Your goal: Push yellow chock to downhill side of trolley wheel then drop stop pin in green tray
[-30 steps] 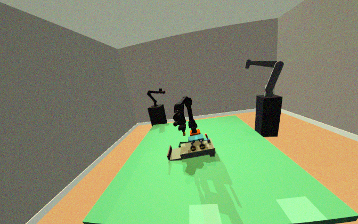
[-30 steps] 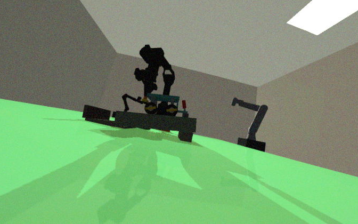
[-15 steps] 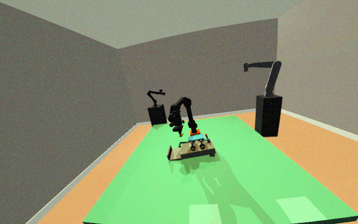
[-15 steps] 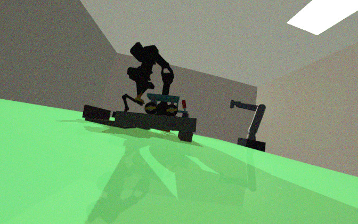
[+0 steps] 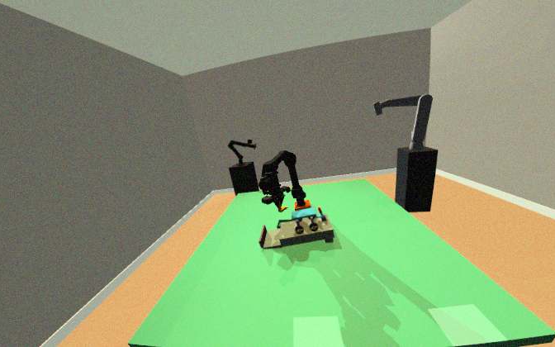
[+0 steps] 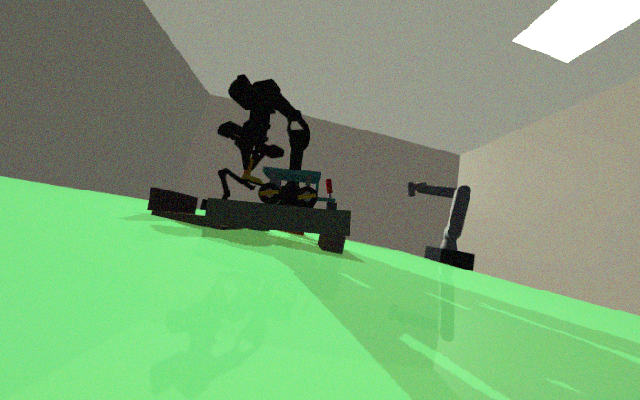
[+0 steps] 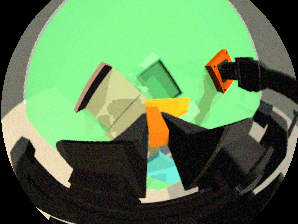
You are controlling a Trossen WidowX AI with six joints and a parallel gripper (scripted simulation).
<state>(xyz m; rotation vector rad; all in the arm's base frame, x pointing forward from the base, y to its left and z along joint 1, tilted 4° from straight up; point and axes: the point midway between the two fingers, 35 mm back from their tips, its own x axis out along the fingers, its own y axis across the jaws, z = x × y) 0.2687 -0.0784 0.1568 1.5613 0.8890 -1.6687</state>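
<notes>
Now: the stop pin 240 mm to the left of my gripper tip, 30 mm below it and 30 mm ahead of it. Round my gripper tip: trolley 150 mm to the left, 60 mm ahead, 50 mm below; then brown stop block 130 mm below, 100 mm ahead, 90 mm to the right.
</notes>
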